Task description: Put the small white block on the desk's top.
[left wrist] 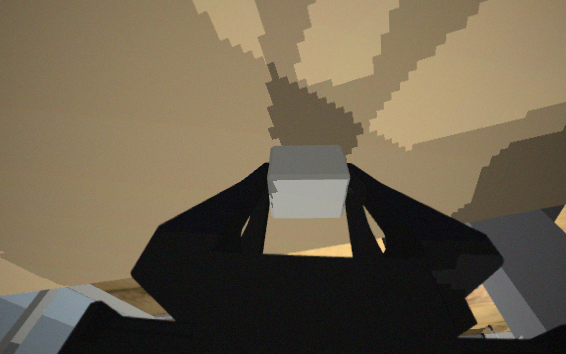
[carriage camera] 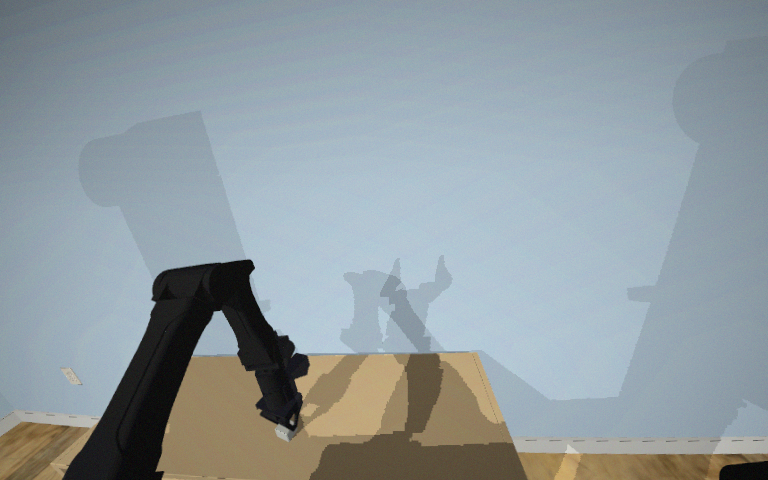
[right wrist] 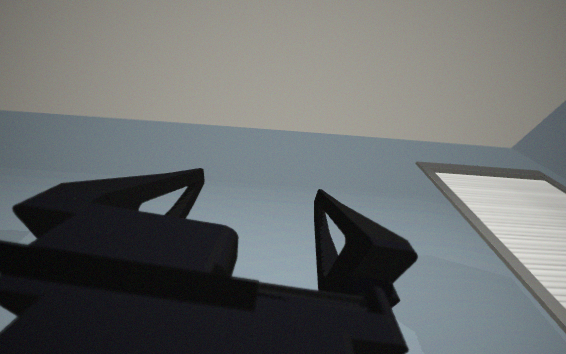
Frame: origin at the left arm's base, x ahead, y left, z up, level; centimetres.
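Seen in the pictures: left gripper, fingertip midpoint: (left wrist: 307, 171) (carriage camera: 288, 426); right gripper, fingertip midpoint: (right wrist: 261, 185).
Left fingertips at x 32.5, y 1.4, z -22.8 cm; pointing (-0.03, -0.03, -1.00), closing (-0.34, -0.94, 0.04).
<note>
Pixels of each thing's top centre, then the offset from my left fingertips to it. Level surfaces: height alone.
- small white block, middle of its top: (left wrist: 307, 200) (carriage camera: 285, 425) dx -0.7, dy +0.3, dz +1.5 cm
- tan wooden top, its level: dz -1.6 cm
- small outlet plate, middle of its top: (carriage camera: 65, 367) dx +39.9, dy +142.4, dz -16.9 cm
The small white block (carriage camera: 284, 433) (left wrist: 309, 197) is between the fingers of my left gripper (carriage camera: 285, 425) (left wrist: 307, 171), with a fingertip against each side. The left gripper is shut on it. The block is over the tan wooden top (carriage camera: 226, 418) (left wrist: 125, 100), towards its front and left of its middle. Whether its underside touches that top cannot be told. My right gripper (right wrist: 261, 185) is open and empty, raised in front of the blue wall, away from the block.
A blue wall (carriage camera: 509, 226) stands right behind the wooden top, with a small outlet plate (carriage camera: 71, 375) low at the left. A grey object (left wrist: 525, 260) shows beyond the edge in the left wrist view. A window with blinds (right wrist: 510, 230) is on the right in the right wrist view.
</note>
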